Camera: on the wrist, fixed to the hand. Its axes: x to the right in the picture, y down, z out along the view.
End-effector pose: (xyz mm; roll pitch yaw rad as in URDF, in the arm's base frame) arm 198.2 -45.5 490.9 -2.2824 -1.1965 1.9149
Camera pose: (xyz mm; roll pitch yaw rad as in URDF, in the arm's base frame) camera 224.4 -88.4 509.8 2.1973 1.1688 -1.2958
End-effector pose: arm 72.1 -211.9 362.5 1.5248 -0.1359 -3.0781
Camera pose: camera 70.3 -252.7 327.6 -1.5452 0.1737 0.0682
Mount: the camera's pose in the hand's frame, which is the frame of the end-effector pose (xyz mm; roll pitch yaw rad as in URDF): -0.4 -33.3 -42.2 -0.0212 -0.0029 -3.1036
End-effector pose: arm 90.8 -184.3 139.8 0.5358 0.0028 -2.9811
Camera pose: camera 90.2 -177.2 86.5 -0.5568 0.0141 0.1946
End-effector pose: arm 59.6 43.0 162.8 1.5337 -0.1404 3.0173
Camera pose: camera 50.1 2.9 128.2 -1.5542 0.1783 -0.1199
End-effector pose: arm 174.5 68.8 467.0 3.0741 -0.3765 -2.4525
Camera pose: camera 209.0 50.5 503.9 -3.1103 0.3817 0.6485
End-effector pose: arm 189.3 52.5 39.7 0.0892 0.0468 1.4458
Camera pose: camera 218.2 46.3 -5.2 -0.1121 -0.0463 -1.6577
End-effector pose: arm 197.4 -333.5 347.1 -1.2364 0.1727 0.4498
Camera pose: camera 221.9 -378.1 364.5 1.2134 -0.2095 -2.6818
